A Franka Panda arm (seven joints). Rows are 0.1 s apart.
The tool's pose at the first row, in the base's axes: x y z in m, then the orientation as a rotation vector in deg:
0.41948, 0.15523, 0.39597, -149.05, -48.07, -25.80
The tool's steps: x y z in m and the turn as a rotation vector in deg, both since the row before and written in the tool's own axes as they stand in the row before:
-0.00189, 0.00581, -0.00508, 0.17, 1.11, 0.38
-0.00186, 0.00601, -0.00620, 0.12, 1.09, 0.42
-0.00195, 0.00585, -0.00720, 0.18, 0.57, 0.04
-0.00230, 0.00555, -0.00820, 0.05, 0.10, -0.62
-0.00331, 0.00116, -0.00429, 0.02, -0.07, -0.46
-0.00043, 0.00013, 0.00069, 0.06, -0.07, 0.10
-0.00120, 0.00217, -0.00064, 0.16, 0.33, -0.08
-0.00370, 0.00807, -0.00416, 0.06, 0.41, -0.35
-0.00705, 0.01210, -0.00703, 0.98, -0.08, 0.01
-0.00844, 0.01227, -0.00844, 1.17, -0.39, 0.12
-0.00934, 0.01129, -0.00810, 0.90, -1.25, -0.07
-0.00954, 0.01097, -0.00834, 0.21, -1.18, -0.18
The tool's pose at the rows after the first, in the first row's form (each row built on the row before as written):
0.42062, 0.14770, 0.39825, -148.52, -47.20, -27.00
0.42159, 0.13949, 0.40137, -148.05, -46.28, -28.18
0.42206, 0.13085, 0.40524, -147.64, -46.04, -28.79
0.42183, 0.12178, 0.40982, -147.38, -46.83, -29.07
0.41907, 0.11737, 0.41172, -147.26, -47.46, -29.11
0.41897, 0.11739, 0.41090, -147.27, -47.35, -28.96
0.41925, 0.11490, 0.41036, -146.95, -47.35, -29.31
0.42049, 0.10518, 0.41018, -146.61, -47.67, -29.89
0.42110, 0.08953, 0.40986, -145.76, -47.74, -29.26
0.42059, 0.07242, 0.40985, -144.91, -47.78, -28.11
0.41901, 0.05576, 0.40924, -144.62, -48.36, -26.12
0.41726, 0.03909, 0.40891, -144.87, -49.03, -24.62

